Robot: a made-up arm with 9 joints. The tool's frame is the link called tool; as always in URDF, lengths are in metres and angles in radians. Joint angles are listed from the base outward.
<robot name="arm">
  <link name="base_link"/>
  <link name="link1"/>
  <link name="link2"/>
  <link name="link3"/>
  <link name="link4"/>
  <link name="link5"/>
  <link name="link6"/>
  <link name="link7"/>
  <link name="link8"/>
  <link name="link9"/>
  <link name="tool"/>
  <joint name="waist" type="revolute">
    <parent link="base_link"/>
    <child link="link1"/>
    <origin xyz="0 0 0.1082"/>
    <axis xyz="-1 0 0"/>
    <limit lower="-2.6" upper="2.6"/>
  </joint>
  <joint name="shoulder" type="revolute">
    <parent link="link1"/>
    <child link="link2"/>
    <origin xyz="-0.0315 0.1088 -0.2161"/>
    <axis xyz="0 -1 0"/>
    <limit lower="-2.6" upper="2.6"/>
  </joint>
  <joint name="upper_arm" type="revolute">
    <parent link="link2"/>
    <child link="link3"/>
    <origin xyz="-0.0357 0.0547 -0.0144"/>
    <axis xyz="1 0 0"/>
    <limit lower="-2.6" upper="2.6"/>
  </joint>
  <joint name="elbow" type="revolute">
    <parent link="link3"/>
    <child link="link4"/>
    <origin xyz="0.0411 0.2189 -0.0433"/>
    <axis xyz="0 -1 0"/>
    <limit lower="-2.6" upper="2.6"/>
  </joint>
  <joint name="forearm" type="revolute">
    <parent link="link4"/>
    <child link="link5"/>
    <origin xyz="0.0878 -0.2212 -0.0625"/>
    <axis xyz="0 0 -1"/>
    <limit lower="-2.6" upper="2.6"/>
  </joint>
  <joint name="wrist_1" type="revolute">
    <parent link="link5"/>
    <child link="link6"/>
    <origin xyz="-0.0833 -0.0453 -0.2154"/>
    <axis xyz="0 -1 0"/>
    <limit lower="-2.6" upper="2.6"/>
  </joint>
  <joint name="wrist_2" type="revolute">
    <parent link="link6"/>
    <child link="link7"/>
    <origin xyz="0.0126 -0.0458 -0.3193"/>
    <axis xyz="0 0 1"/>
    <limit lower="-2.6" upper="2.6"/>
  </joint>
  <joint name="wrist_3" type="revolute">
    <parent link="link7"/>
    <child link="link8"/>
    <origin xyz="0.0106 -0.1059 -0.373"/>
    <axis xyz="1 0 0"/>
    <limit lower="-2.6" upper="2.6"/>
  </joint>
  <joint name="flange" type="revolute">
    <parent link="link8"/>
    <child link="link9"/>
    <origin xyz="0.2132 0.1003 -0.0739"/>
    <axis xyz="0 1 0"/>
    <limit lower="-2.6" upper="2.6"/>
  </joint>
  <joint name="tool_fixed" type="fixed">
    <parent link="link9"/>
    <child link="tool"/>
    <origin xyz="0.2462 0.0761 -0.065"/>
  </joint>
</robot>
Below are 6 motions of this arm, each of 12 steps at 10 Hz.
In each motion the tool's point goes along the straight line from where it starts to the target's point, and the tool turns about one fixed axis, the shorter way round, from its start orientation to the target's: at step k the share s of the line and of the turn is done. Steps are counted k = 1, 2, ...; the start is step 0. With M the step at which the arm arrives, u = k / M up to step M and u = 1 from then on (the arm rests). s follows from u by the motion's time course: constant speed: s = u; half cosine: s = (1 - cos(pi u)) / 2; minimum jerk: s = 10 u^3 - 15 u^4 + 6 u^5.
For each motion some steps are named. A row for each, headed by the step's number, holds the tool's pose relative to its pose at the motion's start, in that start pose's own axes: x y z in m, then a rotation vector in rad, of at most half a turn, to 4 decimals.
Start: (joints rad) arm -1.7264 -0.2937 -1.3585 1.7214 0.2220 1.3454 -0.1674 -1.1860 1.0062
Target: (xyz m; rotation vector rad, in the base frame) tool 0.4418 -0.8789 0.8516 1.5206 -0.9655 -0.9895
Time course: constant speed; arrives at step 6
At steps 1, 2, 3, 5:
1: 0.0356 0.0017 -0.0226 0.0145 0.0671 0.0129
2: 0.0711 0.0034 -0.0451 0.0291 0.1342 0.0257
3: 0.1067 0.0052 -0.0677 0.0436 0.2013 0.0386
5: 0.1779 0.0086 -0.1128 0.0727 0.3356 0.0643

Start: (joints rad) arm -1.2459 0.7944 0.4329 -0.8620 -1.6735 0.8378 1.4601 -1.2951 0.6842
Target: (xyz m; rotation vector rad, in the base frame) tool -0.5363 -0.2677 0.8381 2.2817 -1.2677 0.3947
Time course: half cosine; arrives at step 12
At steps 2, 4, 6, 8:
2: 0.0360 -0.0668 -0.0178 0.0510 0.0507 -0.0931
4: 0.1345 -0.2493 -0.0665 0.1905 0.1893 -0.3476
6: 0.2690 -0.4985 -0.1330 0.3809 0.3787 -0.6951
8: 0.4036 -0.7478 -0.1995 0.5714 0.5680 -1.0427

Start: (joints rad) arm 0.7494 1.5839 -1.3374 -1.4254 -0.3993 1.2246 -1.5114 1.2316 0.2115
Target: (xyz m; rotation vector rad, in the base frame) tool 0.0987 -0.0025 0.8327 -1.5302 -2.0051 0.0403
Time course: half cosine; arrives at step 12
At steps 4, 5, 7, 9, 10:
4: -0.0087 0.1429 -0.2026 -0.1922 0.0630 0.3648
5: -0.0129 0.2119 -0.3003 -0.2849 0.0934 0.5408
7: -0.0220 0.3598 -0.5100 -0.4838 0.1586 0.9184
9: -0.0298 0.4879 -0.6917 -0.6561 0.2151 1.2455
10: -0.0326 0.5334 -0.7561 -0.7172 0.2351 1.3614

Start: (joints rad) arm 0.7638 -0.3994 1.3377 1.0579 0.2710 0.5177 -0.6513 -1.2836 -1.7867
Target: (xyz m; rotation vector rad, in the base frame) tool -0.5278 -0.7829 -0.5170 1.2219 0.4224 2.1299
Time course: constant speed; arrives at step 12
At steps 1, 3, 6, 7, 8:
1: -0.0247 -0.0986 -0.0490 -0.1300 0.0296 -0.0602
3: -0.0740 -0.2959 -0.1470 -0.3900 0.0889 -0.1807
6: -0.1479 -0.5918 -0.2939 -0.7800 0.1777 -0.3615
7: -0.1726 -0.6904 -0.3429 -0.9099 0.2074 -0.4217
8: -0.1972 -0.7890 -0.3919 -1.0399 0.2370 -0.4820

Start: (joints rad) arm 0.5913 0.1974 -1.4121 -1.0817 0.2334 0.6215 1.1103 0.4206 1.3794
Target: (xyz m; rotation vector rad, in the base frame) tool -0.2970 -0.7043 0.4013 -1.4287 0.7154 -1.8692
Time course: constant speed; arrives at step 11
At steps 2, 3, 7, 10, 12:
2: -0.0828 -0.0650 -0.0035 0.1584 -0.0489 -0.1295
3: -0.1242 -0.0974 -0.0053 0.2376 -0.0733 -0.1943
7: -0.2897 -0.2274 -0.0123 0.5544 -0.1711 -0.4534
10: -0.4139 -0.3248 -0.0176 0.7920 -0.2445 -0.6476
12: -0.4553 -0.3573 -0.0194 0.8712 -0.2689 -0.7124

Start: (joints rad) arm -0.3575 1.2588 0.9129 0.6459 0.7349 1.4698 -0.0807 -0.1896 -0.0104
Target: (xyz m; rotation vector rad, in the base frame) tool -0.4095 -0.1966 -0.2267 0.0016 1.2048 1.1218
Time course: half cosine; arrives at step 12
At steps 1, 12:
1: 0.0067 0.0017 0.0131 0.0151 -0.0237 -0.0074
12: 0.3954 0.0985 0.7684 0.8874 -1.3898 -0.4323

